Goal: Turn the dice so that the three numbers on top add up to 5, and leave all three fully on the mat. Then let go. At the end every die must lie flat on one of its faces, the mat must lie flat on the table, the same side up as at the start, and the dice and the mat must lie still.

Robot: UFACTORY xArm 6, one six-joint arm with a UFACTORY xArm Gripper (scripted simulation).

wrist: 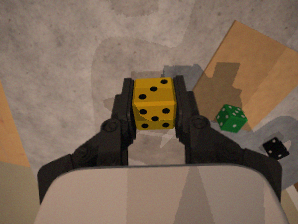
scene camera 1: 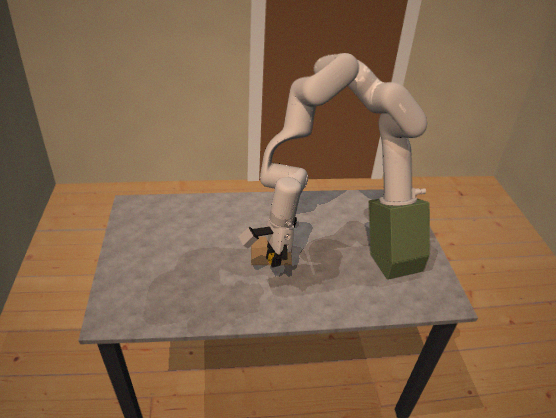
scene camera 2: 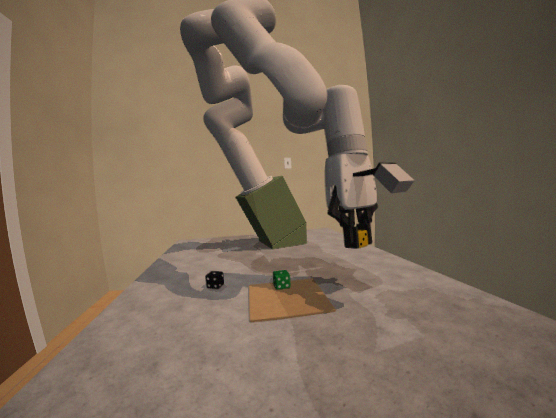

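Observation:
So you can picture it, I see my gripper [scene camera 2: 358, 245], and it's the same gripper [wrist: 154, 90] in the wrist view, plus the gripper [scene camera 1: 272, 262] once more from scene camera 1. Then there's a yellow die [wrist: 154, 103], and a tan mat [scene camera 2: 304, 297] as well.

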